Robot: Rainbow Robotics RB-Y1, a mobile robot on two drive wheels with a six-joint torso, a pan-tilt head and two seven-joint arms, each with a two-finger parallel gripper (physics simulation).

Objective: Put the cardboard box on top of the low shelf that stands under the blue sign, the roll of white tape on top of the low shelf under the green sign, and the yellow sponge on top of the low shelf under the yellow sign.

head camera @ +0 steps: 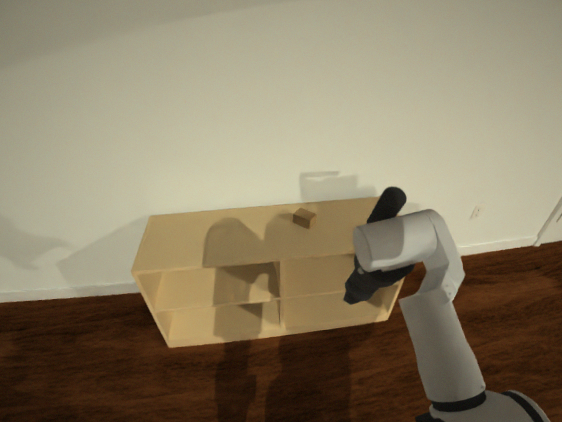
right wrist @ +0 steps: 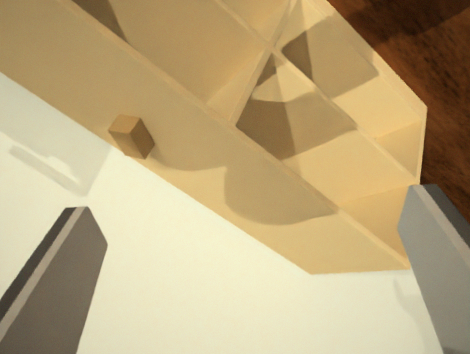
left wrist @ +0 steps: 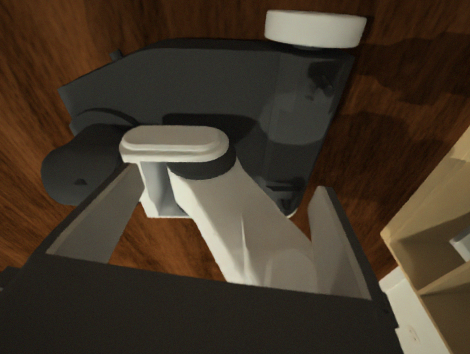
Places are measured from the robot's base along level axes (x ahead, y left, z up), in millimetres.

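Pixels of known places: left gripper, between the fingertips: [left wrist: 225, 186]; right gripper, between the fingertips: [right wrist: 245, 216].
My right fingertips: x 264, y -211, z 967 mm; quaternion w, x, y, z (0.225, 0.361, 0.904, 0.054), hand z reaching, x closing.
Observation:
Behind a point stands the place of what it marks.
A small brown cardboard box [head camera: 304, 218] {x 881, y -197, z 659 mm} [right wrist: 132, 136] {x 867, y -208, z 656 mm} sits on top of a low wooden shelf [head camera: 180, 240] {x 842, y 358, z 610 mm} [right wrist: 285, 240] {x 939, y 323, z 610 mm}, near its back edge by the wall. My right gripper [head camera: 351, 295] [right wrist: 245, 216] {x 264, y -211, z 967 mm} is open and empty. In the head camera it hangs in front of the right part of the shelf; in the right wrist view the box lies up and left, well beyond the fingertips. My left gripper [left wrist: 225, 186] {x -173, y 218, z 534 mm} is open, with the robot's own base and arm showing past its fingers. The tape, the sponge and the coloured signs do not show.
A pale wall [head camera: 200, 100] {x 1094, y 217, z 1139 mm} rises behind the shelf. The dark wood floor [head camera: 75, 360] {x 620, y 1030, z 0 mm} runs in front of it. The robot's dark base [left wrist: 210, 75] {x -213, y 178, z 169 mm} with a white wheel [left wrist: 315, 29] stands on the floor, and a corner of a shelf [left wrist: 430, 200] {x 707, y -307, z 78 mm} shows at the right of the left wrist view.

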